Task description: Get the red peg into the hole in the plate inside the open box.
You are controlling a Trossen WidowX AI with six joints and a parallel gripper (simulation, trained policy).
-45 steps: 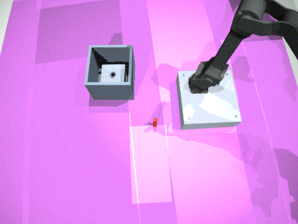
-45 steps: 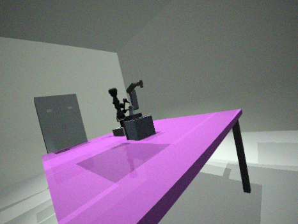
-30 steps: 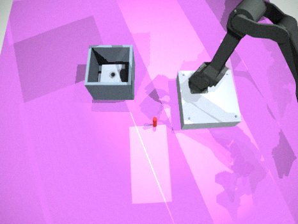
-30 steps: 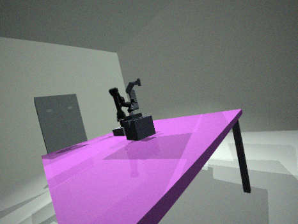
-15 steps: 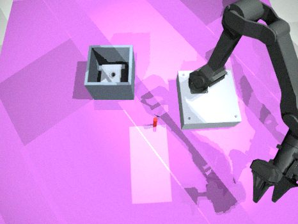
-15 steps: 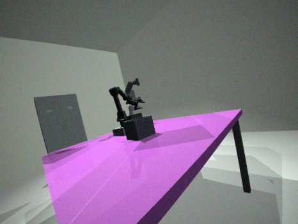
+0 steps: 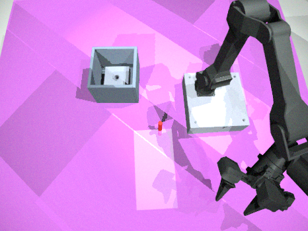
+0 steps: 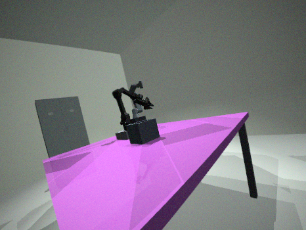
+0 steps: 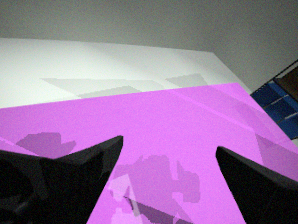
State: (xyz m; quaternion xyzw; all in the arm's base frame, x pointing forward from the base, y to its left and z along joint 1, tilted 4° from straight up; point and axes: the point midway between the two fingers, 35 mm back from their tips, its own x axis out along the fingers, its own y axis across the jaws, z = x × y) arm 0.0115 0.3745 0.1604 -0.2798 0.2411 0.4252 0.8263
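The red peg lies 150 mm ahead of my gripper tip, 270 mm to the right of it and 200 mm below it. From my gripper tip the other things lie so: plate: 290 mm ahead, 460 mm to the right, 190 mm below.
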